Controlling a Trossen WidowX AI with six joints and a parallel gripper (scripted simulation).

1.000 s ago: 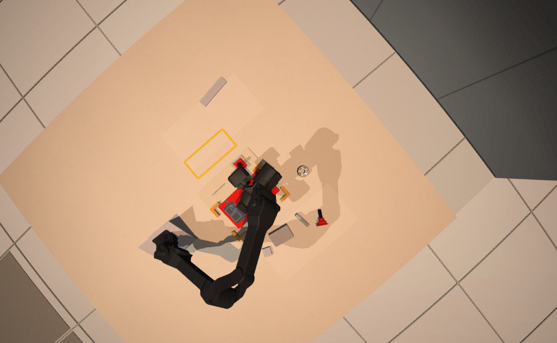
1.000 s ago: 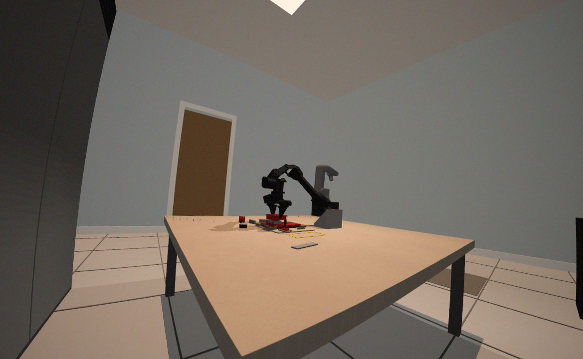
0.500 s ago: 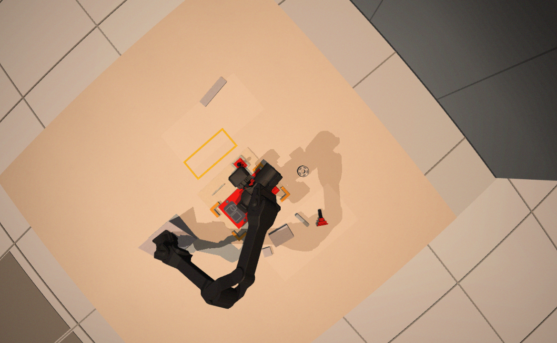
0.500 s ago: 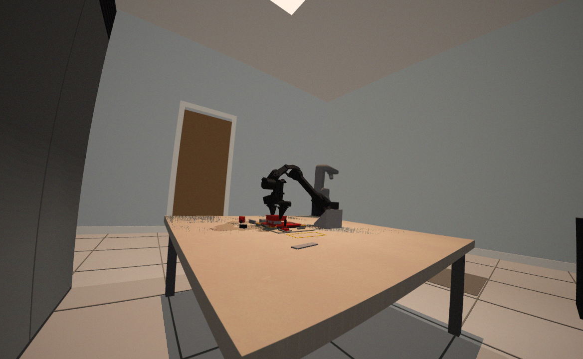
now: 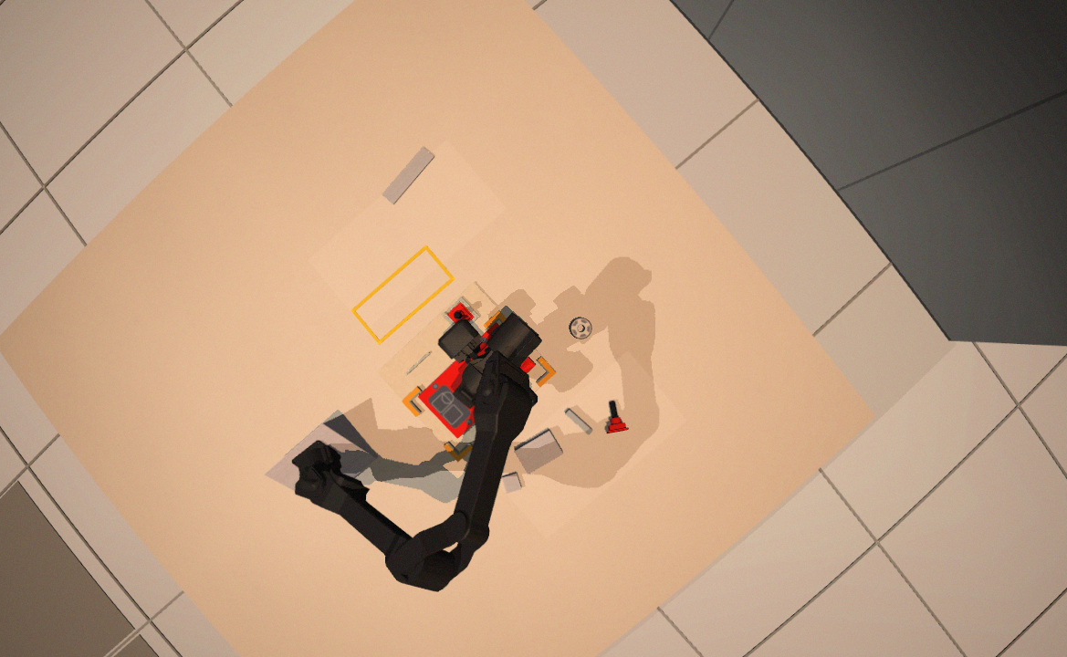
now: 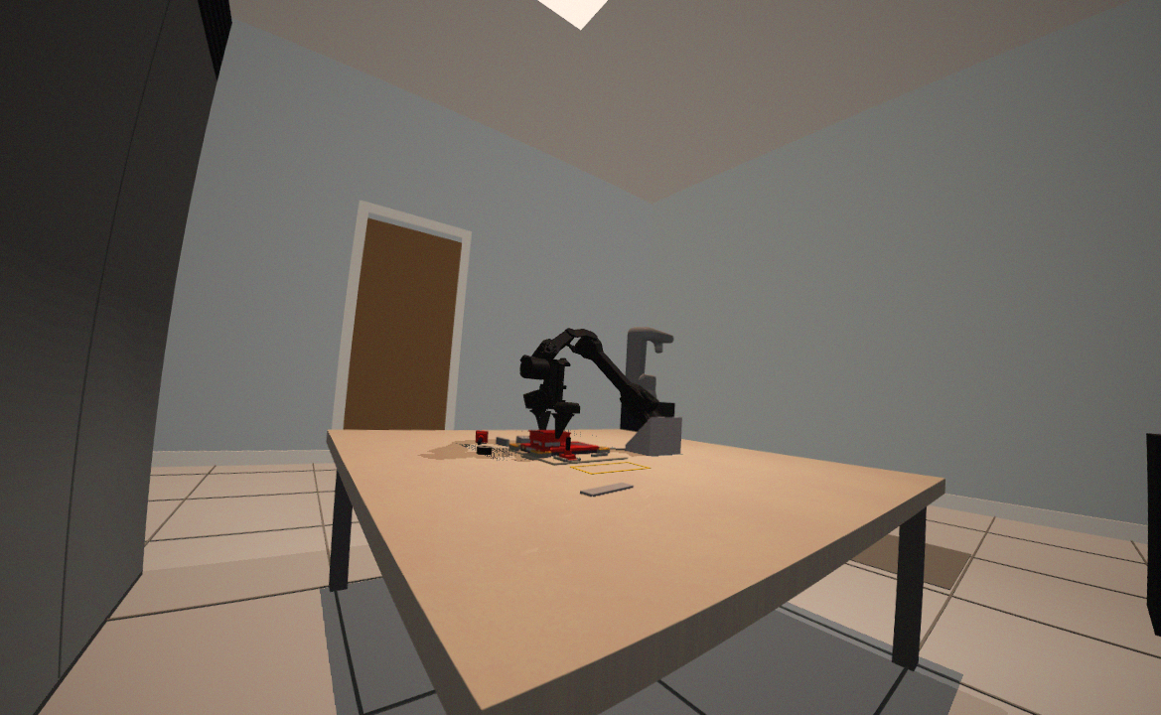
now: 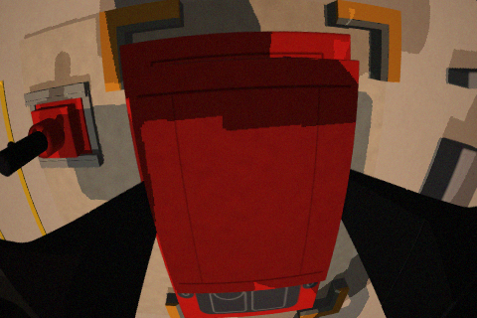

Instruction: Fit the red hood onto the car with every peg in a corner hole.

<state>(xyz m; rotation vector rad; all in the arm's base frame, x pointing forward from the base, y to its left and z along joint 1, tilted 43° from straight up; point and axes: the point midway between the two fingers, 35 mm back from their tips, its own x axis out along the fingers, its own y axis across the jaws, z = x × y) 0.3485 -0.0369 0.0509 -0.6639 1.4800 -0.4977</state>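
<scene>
Right now my gripper tip is 1 cm below the red hood. Round my gripper tip: grey engine block: 2 cm below; grey bar: 9 cm ahead, 38 cm to the left, 5 cm below.
</scene>
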